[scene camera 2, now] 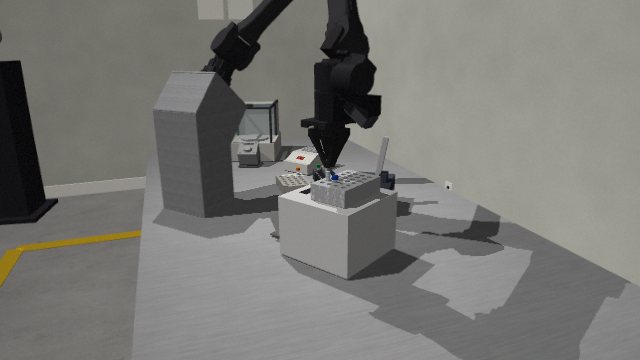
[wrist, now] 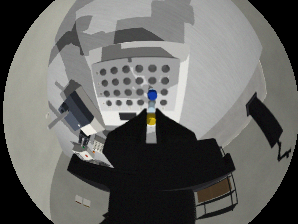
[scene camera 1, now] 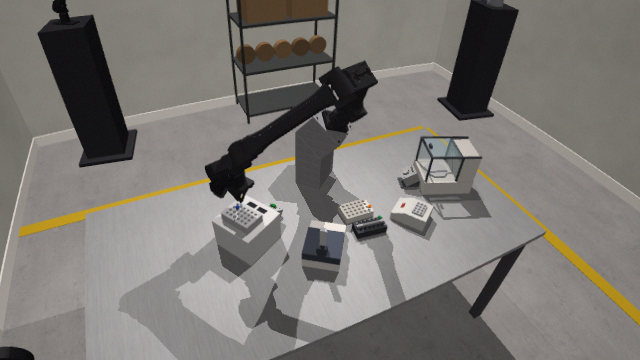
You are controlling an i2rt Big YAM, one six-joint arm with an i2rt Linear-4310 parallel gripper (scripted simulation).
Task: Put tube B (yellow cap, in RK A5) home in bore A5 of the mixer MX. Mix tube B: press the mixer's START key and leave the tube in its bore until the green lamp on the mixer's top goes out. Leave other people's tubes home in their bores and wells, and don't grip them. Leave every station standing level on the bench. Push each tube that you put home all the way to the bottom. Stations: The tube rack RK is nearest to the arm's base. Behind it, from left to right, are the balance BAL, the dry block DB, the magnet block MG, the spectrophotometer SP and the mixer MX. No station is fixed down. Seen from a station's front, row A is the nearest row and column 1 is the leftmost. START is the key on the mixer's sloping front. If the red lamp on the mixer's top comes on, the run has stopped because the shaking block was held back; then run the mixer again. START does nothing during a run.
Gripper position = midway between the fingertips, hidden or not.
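I can see a dry block (scene camera 1: 410, 211), along with a spectrophotometer (scene camera 1: 322, 249) and a grey shaking block (scene camera 1: 246, 219). My gripper (scene camera 2: 329, 167) is visible together with the dry block (scene camera 2: 306, 158). And from the wrist there's the spectrophotometer (wrist: 82, 111), plus my gripper (wrist: 151, 112).
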